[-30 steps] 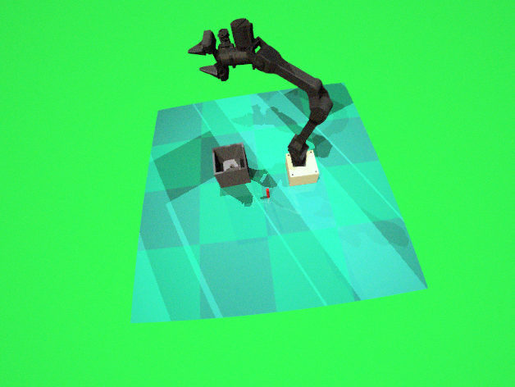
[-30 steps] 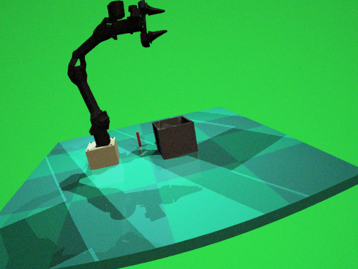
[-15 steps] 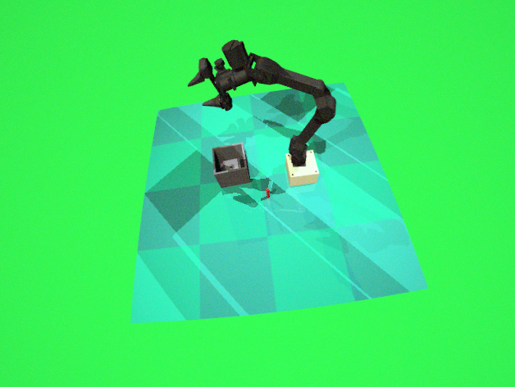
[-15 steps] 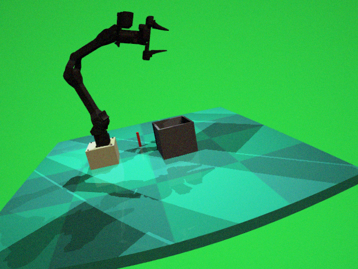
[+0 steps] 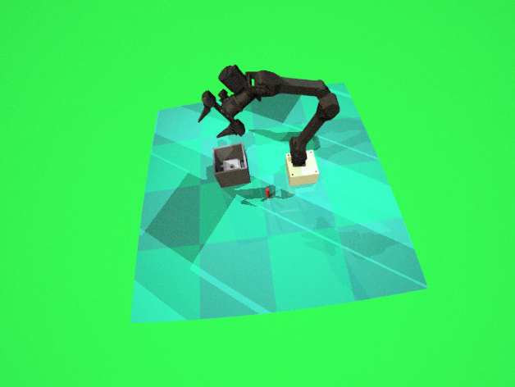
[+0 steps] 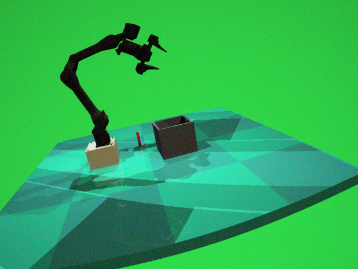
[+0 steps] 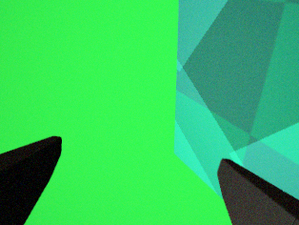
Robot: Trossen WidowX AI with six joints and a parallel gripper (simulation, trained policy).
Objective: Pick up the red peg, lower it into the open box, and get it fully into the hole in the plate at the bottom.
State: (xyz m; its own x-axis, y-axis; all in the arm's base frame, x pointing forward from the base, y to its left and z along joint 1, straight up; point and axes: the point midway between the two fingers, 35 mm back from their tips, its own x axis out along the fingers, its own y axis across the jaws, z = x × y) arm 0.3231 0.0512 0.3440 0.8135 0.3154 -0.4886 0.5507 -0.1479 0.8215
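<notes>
My gripper tip is 190 mm past the red peg, 80 mm to the right of it and 380 mm above it. Round my gripper tip: pale plate 10 mm behind, 70 mm to the right, 370 mm below.
</notes>
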